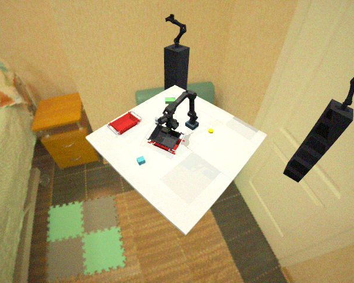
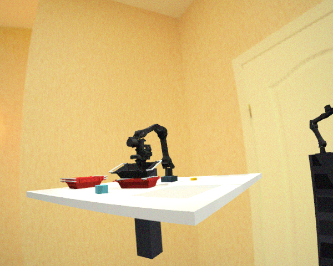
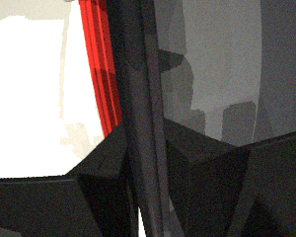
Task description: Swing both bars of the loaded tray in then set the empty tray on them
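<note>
Right now the dark grey tray is 70 mm ahead of my gripper tip, 10 mm to the left of it and 10 mm above it. From my gripper tip the other things lie so: cyan block 330 mm ahead, 90 mm below, 20 mm to the right; pale cylinder 250 mm to the right, 110 mm behind, 80 mm below; yellow disc 370 mm behind, 220 mm to the left, 100 mm below.
</note>
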